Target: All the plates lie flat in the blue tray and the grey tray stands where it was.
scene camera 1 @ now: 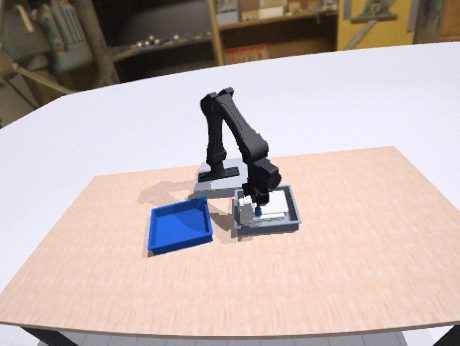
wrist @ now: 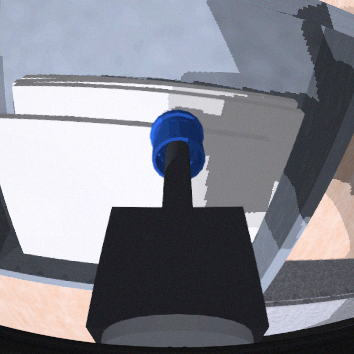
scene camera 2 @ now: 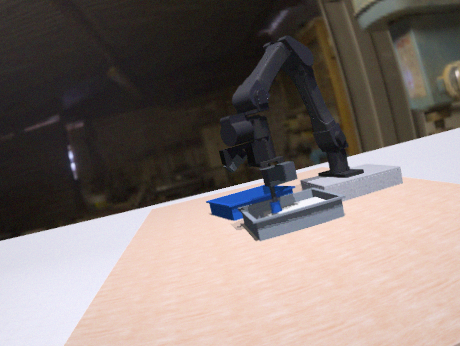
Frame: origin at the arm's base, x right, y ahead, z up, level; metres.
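Seen in the pictures: hand, tool point: (scene camera 1: 258, 214) (wrist: 176, 129); arm's base, link origin: (scene camera 1: 218, 175) (scene camera 2: 340, 174).
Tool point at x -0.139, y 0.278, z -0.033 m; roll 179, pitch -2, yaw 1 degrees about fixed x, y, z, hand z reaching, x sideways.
Pixels of each thing's top centre, then the offset from my tool point to it. "spot": a spot on its surface instead. Level surfaces: height alone.
- grey tray, top centre: (wrist: 117, 188) (scene camera 2: 287, 202) (scene camera 1: 264, 204) dx -0.033, dy -0.021, dz +0.028 m
- blue tray, top centre: (scene camera 2: 248, 194) (scene camera 1: 179, 220) dx +0.316, dy -0.018, dz +0.028 m
- top plate, surface spot: (wrist: 70, 182) spot: dx -0.068, dy -0.033, dz +0.007 m
- wooden board, surface height: dz -0.022 m
The grey tray (scene camera 1: 267, 228) (scene camera 2: 297, 221) (wrist: 275, 239) stands right of the blue tray (scene camera 1: 178, 244) (scene camera 2: 226, 210), which is empty. A stack of white square plates (scene camera 1: 278, 202) (scene camera 2: 308, 202) lies in the grey tray. In the wrist view the top plate (wrist: 70, 182) lies nearest and another plate (wrist: 88, 102) shows behind it. My gripper, a blue suction cup (scene camera 1: 257, 212) (scene camera 2: 275, 207) (wrist: 177, 140), is down inside the grey tray. It sits on the top plate near that plate's far edge.
The arm's grey base block (scene camera 1: 219, 187) (scene camera 2: 357, 182) stands just behind both trays. The trays rest on a wooden board (scene camera 1: 334, 260) on a white table (scene camera 1: 110, 123).
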